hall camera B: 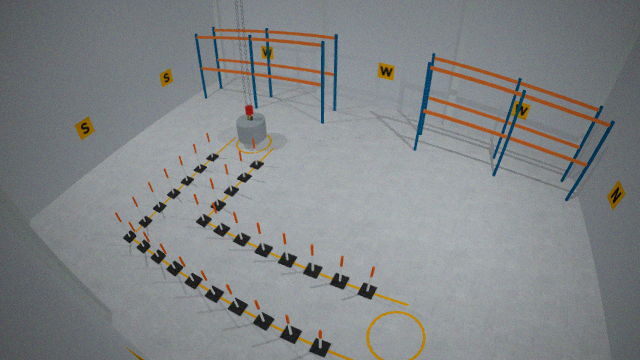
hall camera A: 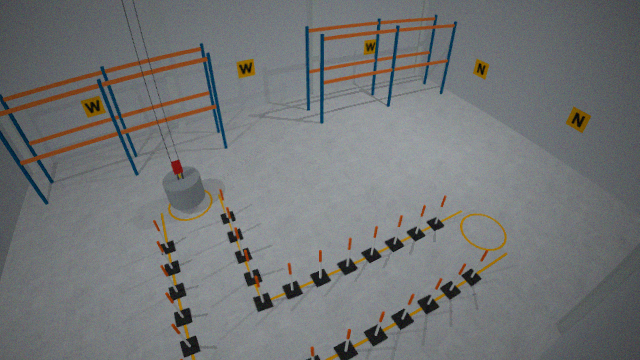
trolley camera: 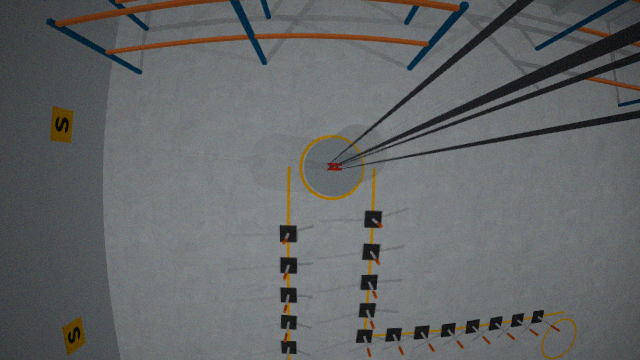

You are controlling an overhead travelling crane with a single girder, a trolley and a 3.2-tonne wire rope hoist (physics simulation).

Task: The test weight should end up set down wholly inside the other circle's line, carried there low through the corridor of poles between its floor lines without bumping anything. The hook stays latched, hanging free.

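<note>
The grey cylindrical test weight (hall camera A: 184, 192) (hall camera B: 251, 131) (trolley camera: 320, 180) hangs upright from my hook (hall camera A: 180, 175) (hall camera B: 250, 117) (trolley camera: 334, 166), under the red block. The hook is small in view; its latch cannot be made out. The weight is a little above the floor, over the first yellow circle (hall camera A: 189, 219) (hall camera B: 252, 152) (trolley camera: 332, 199), its shadow set apart from it. The other circle (hall camera A: 480, 214) (hall camera B: 396, 312) (trolley camera: 576, 332) lies beyond the corridor's far end. Yellow floor lines (hall camera A: 452, 215) (hall camera B: 395, 300) (trolley camera: 289, 195) mark the bent corridor, whose near end is beside the weight.
Orange-tipped poles on black bases (hall camera A: 262, 302) (hall camera B: 203, 220) (trolley camera: 364, 336) stand along both lines, through the corner. A blue and orange rack (hall camera A: 117, 125) (hall camera B: 323, 80) (trolley camera: 250, 32) stands behind the weight. Another rack (hall camera A: 322, 75) (hall camera B: 509, 135) stands further along the W wall.
</note>
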